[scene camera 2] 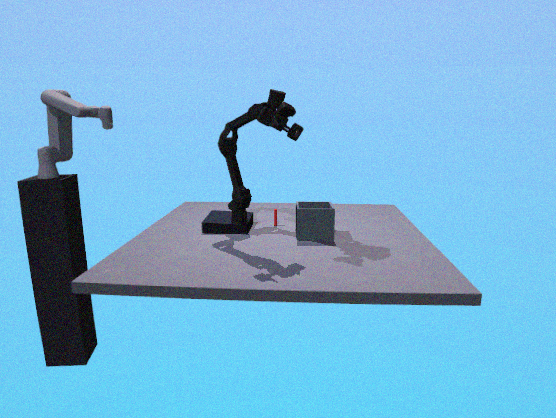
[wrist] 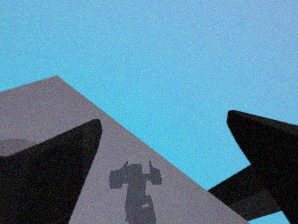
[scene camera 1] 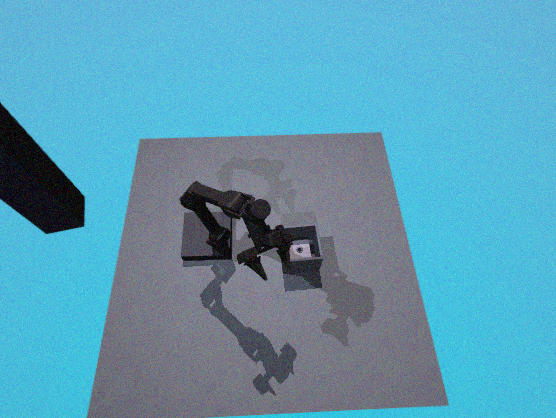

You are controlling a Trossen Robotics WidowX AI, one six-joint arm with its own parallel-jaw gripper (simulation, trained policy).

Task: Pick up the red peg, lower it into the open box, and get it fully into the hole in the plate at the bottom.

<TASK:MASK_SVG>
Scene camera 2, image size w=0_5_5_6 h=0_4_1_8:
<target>my gripper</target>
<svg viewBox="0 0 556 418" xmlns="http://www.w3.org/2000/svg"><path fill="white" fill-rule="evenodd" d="M262 108L257 117L260 123L271 126L280 132L284 130L288 132L287 136L294 141L298 140L304 127L296 122L291 127L287 125L288 118L294 117L296 114L296 109L292 105L282 102L277 111L267 107Z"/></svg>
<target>dark box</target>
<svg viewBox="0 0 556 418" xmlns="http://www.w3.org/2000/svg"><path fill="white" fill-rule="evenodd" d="M296 201L297 240L334 240L335 208L331 201Z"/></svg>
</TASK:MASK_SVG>
